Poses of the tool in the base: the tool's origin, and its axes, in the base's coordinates. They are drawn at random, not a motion.
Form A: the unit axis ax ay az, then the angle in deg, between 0 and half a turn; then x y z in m.
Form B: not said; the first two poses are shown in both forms.
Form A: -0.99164 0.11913 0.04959 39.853 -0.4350 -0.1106 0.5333
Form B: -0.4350 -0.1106 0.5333 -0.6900 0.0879 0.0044
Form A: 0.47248 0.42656 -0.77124 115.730 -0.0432 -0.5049 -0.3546
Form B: -0.0432 -0.5049 -0.3546 -0.1098 1.1358 -1.8447
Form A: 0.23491 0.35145 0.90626 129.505 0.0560 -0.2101 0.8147
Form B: 0.0560 -0.2101 0.8147 0.7817 -0.0772 2.1502
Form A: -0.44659 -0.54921 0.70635 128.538 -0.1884 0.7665 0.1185
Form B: -0.1884 0.7665 0.1185 -1.3823 0.0825 1.8759
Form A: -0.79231 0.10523 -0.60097 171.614 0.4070 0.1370 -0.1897
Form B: 0.4070 0.1370 -0.1897 -2.4137 -1.1996 -0.7737
